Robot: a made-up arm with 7 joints. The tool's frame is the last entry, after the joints.
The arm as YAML. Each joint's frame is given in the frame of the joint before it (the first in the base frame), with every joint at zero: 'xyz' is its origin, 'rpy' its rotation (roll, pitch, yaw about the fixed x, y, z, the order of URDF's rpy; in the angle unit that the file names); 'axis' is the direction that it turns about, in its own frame. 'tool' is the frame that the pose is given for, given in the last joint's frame.
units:
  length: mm
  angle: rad
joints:
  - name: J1
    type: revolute
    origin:
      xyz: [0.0, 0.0, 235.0]
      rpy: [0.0, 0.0, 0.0]
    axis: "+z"
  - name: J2
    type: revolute
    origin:
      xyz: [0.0, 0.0, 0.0]
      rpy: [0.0, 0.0, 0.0]
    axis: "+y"
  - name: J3
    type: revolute
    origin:
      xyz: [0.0, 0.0, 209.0]
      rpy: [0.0, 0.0, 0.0]
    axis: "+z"
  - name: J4
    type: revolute
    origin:
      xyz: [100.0, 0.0, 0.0]
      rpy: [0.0, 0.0, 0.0]
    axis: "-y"
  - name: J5
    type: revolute
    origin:
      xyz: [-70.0, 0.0, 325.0]
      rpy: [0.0, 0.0, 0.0]
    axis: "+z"
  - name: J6
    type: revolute
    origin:
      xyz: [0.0, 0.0, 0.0]
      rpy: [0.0, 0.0, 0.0]
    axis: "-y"
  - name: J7
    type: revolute
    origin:
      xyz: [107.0, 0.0, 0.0]
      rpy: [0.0, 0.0, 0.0]
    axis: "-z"
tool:
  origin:
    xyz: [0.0, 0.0, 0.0]
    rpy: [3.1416, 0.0, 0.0]
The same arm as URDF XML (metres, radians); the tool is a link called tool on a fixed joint. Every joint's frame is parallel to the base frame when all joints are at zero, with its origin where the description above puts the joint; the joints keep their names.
<robot name="arm">
  <joint name="J1" type="continuous">
    <parent link="base_link"/>
    <child link="link1"/>
    <origin xyz="0.0000 0.0000 0.2350" rpy="0.0000 0.0000 0.0000"/>
    <axis xyz="0 0 1"/>
  </joint>
  <joint name="J2" type="continuous">
    <parent link="link1"/>
    <child link="link2"/>
    <origin xyz="0.0000 0.0000 0.0000" rpy="0.0000 0.0000 0.0000"/>
    <axis xyz="0 1 0"/>
  </joint>
  <joint name="J3" type="continuous">
    <parent link="link2"/>
    <child link="link3"/>
    <origin xyz="0.0000 0.0000 0.2090" rpy="0.0000 0.0000 0.0000"/>
    <axis xyz="0 0 1"/>
  </joint>
  <joint name="J4" type="continuous">
    <parent link="link3"/>
    <child link="link4"/>
    <origin xyz="0.1000 0.0000 0.0000" rpy="0.0000 0.0000 0.0000"/>
    <axis xyz="0 -1 0"/>
  </joint>
  <joint name="J5" type="continuous">
    <parent link="link4"/>
    <child link="link5"/>
    <origin xyz="-0.0700 0.0000 0.3250" rpy="0.0000 0.0000 0.0000"/>
    <axis xyz="0 0 1"/>
  </joint>
  <joint name="J6" type="continuous">
    <parent link="link5"/>
    <child link="link6"/>
    <origin xyz="0.0000 0.0000 0.0000" rpy="0.0000 0.0000 0.0000"/>
    <axis xyz="0 -1 0"/>
  </joint>
  <joint name="J7" type="continuous">
    <parent link="link6"/>
    <child link="link7"/>
    <origin xyz="0.1070 0.0000 0.0000" rpy="0.0000 0.0000 0.0000"/>
    <axis xyz="0 0 -1"/>
  </joint>
  <joint name="tool_joint" type="fixed">
    <parent link="link7"/>
    <child link="tool"/>
    <origin xyz="0.0000 0.0000 0.0000" rpy="-3.1416 0.0000 0.0000"/>
  </joint>
  <link name="base_link"/>
  <link name="link1"/>
  <link name="link2"/>
  <link name="link3"/>
  <link name="link4"/>
  <link name="link5"/>
  <link name="link6"/>
  <link name="link7"/>
  <link name="tool"/>
</robot>

